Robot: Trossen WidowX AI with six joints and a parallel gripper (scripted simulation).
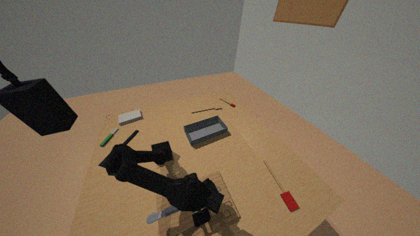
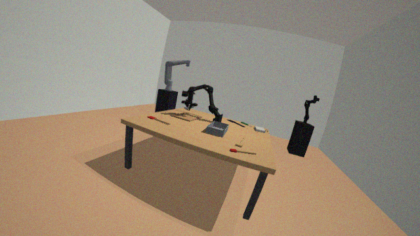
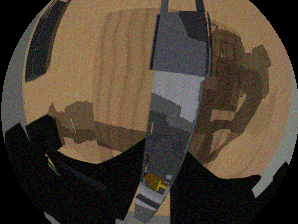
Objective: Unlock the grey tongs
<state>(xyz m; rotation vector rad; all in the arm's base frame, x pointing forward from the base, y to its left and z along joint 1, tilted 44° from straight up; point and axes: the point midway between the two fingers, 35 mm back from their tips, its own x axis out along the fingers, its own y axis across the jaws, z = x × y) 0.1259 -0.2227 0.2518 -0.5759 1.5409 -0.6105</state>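
Right now my gripper tip is 1 cm past the wooden board and 7 cm above it. From my gripper tip the other things lie so: grey roasting tin: 21 cm ahead, 45 cm to the left, 5 cm below; then yellow lock slider: 1 cm behind, 4 cm above; then red-handled tool: 46 cm ahead, 10 cm to the right, 7 cm below.
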